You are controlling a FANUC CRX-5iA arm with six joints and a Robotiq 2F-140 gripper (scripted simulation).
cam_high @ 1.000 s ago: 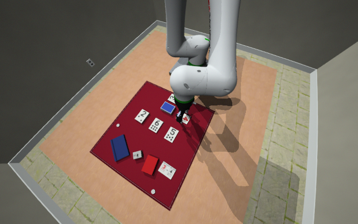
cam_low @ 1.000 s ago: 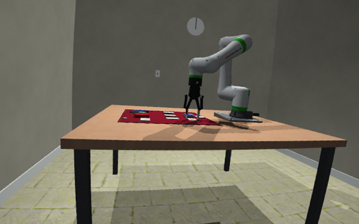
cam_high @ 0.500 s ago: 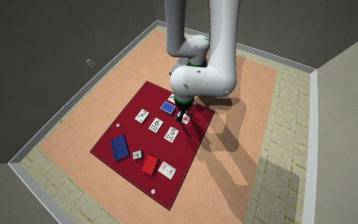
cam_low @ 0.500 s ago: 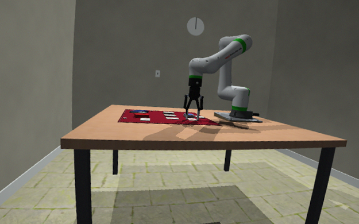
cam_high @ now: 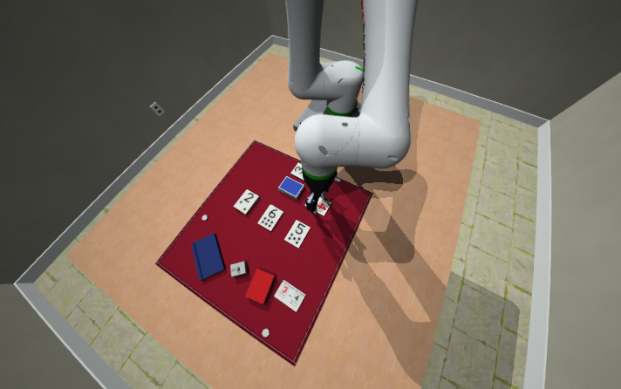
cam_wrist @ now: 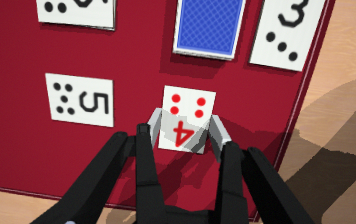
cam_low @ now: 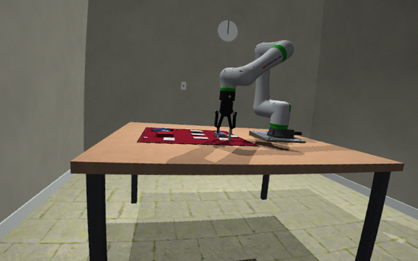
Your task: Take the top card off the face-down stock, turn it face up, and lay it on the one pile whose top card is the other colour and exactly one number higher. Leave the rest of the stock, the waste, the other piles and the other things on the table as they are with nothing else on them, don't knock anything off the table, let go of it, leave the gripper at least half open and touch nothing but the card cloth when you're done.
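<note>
The red card cloth lies 190 mm ahead of my hand, 90 mm to the right of it and 40 mm below it. The rest, counted from my hand: red box: 360 mm ahead, 30 mm to the left, 20 mm below; small white box: 370 mm ahead, 70 mm to the right, 10 mm below; blue notebook: 410 mm ahead, 190 mm to the right, 20 mm below.
</note>
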